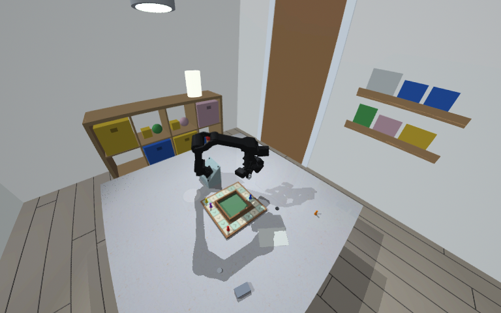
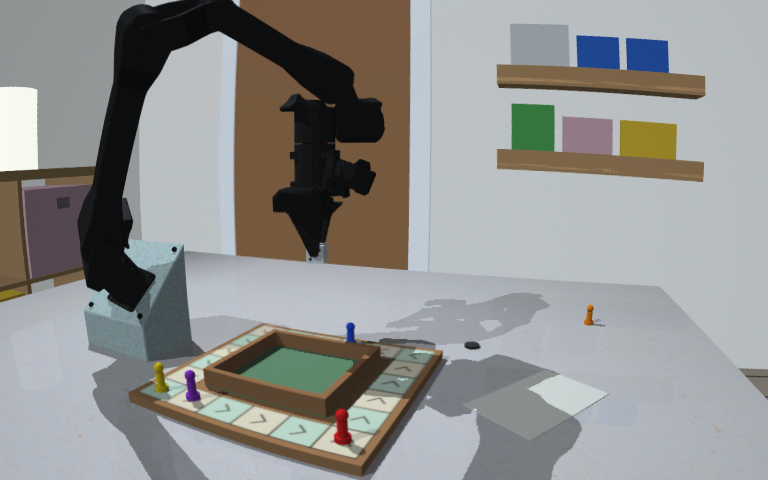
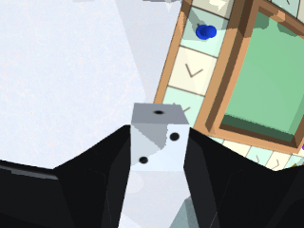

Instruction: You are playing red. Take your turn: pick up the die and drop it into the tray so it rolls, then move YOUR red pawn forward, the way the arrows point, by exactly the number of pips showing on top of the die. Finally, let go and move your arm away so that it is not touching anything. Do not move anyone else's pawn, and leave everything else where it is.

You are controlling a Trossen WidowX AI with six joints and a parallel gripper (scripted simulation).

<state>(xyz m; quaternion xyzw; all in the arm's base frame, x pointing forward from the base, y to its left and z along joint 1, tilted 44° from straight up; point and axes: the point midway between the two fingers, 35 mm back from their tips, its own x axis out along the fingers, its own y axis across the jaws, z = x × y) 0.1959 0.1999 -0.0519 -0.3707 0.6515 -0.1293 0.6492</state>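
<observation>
Now: gripper tip 180 mm short of the red pawn, 240 mm to the left of it and 100 mm above it. From my gripper tip the other things lie so: black disc (210 mm ahead, 70 mm to the left, 130 mm below); blue pawn (70 mm ahead, 30 mm to the right, 100 mm below); grey die (right at my gripper tip).
</observation>
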